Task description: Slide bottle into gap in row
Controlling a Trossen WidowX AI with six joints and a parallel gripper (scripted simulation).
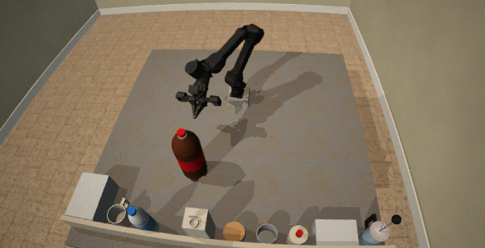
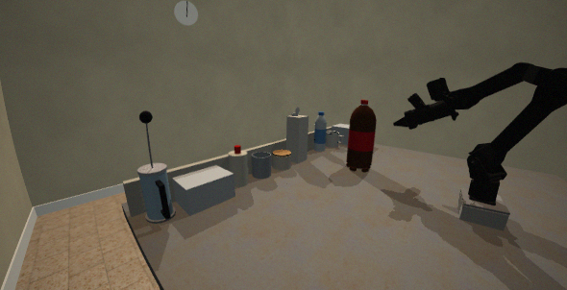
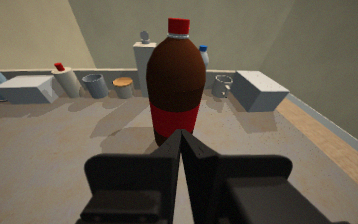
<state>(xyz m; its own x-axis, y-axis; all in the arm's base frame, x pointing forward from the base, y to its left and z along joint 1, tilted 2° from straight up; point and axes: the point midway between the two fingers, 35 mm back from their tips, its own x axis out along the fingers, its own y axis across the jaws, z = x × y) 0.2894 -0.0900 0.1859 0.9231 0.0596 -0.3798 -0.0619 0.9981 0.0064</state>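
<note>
Now: hand 160 mm short of the brown cola bottle, 80 mm above it and 20 mm to the right of it. Round my hand: wood-lidded jar (400 mm ahead, 260 mm to the left, 200 mm below); then grey cup (380 mm to the left, 380 mm ahead, 210 mm below); then blue-capped water bottle (460 mm ahead, 120 mm below, 70 mm to the right).
</note>
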